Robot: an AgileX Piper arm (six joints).
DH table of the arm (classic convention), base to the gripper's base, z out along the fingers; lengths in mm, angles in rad. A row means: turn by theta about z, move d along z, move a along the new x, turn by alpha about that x. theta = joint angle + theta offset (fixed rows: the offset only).
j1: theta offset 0  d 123  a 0  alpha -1.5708
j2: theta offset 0.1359  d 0  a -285  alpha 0
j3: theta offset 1.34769  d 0  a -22  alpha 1.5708
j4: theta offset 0  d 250.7  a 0  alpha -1.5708
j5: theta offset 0  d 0  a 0  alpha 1.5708
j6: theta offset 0  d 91  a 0  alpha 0
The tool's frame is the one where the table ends.
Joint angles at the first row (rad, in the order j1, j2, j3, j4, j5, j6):
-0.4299, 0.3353, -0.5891, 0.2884, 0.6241, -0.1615
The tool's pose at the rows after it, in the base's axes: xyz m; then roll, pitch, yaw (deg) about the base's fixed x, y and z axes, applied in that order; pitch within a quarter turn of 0, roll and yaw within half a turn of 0:
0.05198 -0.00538 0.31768 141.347 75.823 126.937
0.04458 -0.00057 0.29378 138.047 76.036 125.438
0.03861 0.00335 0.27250 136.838 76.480 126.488
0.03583 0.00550 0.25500 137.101 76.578 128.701
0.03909 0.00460 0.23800 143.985 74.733 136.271
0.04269 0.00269 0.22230 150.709 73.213 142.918
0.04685 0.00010 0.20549 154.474 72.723 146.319
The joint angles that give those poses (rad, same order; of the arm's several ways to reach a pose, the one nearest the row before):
-0.4193, 0.2373, -0.5069, 0.3329, 0.5780, -0.1608
-0.3893, 0.1451, -0.4142, 0.3423, 0.5665, -0.1607
-0.3506, 0.0597, -0.3357, 0.3439, 0.5644, -0.1625
-0.3164, -0.0020, -0.2731, 0.3440, 0.5630, -0.1647
-0.2962, -0.0116, -0.2182, 0.3332, 0.5601, -0.1645
-0.2823, -0.0116, -0.1662, 0.3121, 0.5447, -0.1647
-0.2664, -0.0124, -0.1021, 0.2925, 0.4935, -0.1644

